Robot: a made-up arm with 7 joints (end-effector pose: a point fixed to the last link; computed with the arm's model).
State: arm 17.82 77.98 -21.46 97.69 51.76 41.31 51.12
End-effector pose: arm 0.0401 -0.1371 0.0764 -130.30 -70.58 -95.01
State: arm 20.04 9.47 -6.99 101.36 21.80 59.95 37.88
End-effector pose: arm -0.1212 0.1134 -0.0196 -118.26 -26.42 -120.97
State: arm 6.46 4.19 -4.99 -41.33 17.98 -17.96 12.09
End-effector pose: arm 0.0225 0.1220 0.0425 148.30 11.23 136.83
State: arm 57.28 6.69 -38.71 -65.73 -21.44 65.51 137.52
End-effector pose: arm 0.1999 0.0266 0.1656 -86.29 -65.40 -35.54
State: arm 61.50 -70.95 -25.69 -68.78 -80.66 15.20 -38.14
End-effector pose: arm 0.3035 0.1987 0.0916 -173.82 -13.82 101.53
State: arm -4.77 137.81 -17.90 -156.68 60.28 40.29 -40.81
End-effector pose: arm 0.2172 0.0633 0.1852 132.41 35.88 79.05
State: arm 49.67 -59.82 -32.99 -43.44 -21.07 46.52 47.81
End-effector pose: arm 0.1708 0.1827 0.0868 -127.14 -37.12 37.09
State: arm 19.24 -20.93 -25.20 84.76 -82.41 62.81 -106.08
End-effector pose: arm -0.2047 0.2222 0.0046 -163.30 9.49 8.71
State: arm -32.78 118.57 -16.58 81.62 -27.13 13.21 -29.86
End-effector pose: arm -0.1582 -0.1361 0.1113 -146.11 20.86 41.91
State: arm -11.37 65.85 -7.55 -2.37 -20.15 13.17 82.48
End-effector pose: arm -0.2126 0.0332 0.0479 -65.98 -66.63 142.50
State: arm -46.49 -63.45 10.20 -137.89 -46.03 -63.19 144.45
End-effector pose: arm -0.4594 0.1324 0.2892 57.71 -48.13 150.60
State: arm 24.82 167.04 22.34 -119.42 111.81 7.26 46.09
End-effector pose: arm 0.3125 0.1960 0.0834 107.07 6.77 -155.41
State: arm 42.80 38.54 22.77 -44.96 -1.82 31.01 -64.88
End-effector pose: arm 0.2887 0.2002 0.0616 -46.84 71.62 -52.04
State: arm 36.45 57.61 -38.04 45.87 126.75 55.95 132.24
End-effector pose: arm 0.0975 -0.0633 0.0945 104.02 -85.42 -93.53
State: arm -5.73 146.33 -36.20 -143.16 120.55 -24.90 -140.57
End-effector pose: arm 0.1847 0.1027 0.2672 162.42 -0.82 -61.14
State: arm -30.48 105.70 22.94 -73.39 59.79 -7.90 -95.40
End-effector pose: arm -0.2423 0.1114 0.1435 122.85 29.86 100.43
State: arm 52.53 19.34 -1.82 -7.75 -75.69 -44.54 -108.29
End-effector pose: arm 0.3073 0.1548 0.0058 -62.07 57.23 -36.62
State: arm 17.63 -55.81 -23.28 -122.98 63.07 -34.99 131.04
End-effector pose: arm -0.1790 0.1481 0.1686 110.16 6.82 77.45
